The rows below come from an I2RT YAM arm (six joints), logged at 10 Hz.
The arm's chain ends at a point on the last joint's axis. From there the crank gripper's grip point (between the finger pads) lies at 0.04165 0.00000 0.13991 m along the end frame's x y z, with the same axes.
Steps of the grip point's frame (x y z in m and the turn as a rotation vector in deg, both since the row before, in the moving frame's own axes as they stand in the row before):
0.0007 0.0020 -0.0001 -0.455 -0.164 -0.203
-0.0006 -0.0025 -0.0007 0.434 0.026 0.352
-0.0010 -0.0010 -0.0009 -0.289 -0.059 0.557
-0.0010 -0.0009 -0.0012 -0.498 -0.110 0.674
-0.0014 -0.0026 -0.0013 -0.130 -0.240 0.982
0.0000 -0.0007 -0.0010 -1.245 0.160 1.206
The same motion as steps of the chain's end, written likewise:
0.0011 0.0010 -0.0002 -0.455 -0.164 -0.203
-0.0007 -0.0017 -0.0007 0.434 0.026 0.352
-0.0009 -0.0021 -0.0009 -0.289 -0.059 0.557
-0.0007 -0.0026 -0.0013 -0.498 -0.110 0.674
-0.0008 -0.0036 -0.0015 -0.130 -0.240 0.982
-0.0003 -0.0046 -0.0008 -1.245 0.160 1.206

